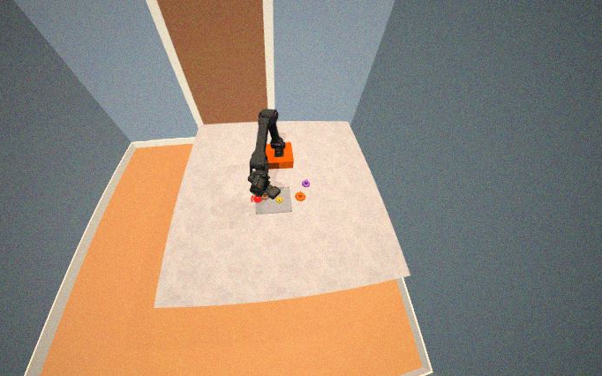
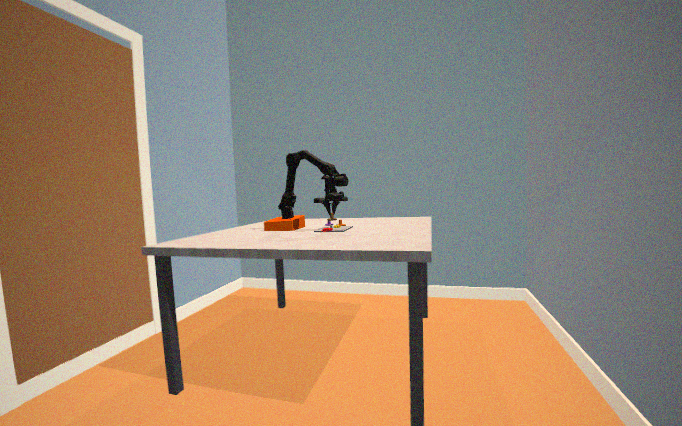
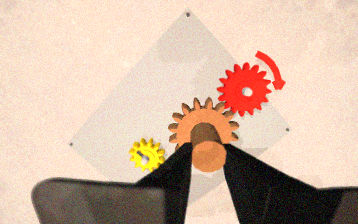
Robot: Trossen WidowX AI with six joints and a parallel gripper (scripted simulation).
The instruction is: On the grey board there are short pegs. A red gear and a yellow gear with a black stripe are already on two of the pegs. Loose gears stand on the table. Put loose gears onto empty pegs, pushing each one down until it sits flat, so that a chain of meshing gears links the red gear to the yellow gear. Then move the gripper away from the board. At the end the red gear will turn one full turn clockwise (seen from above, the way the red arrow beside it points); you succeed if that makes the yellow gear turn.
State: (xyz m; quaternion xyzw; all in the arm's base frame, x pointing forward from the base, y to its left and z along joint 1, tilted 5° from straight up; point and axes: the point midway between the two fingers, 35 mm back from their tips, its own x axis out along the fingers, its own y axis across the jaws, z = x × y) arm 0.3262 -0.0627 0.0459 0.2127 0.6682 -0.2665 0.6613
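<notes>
The red gear lies 7 cm below my gripper tip, 5 cm to the right of it and 1 cm behind it. Also, from my gripper tip: yellow gear: 8 cm to the left, 7 cm below; red arrow: 8 cm to the right, 8 cm below, 1 cm behind; brown gear: 1 cm below.
</notes>
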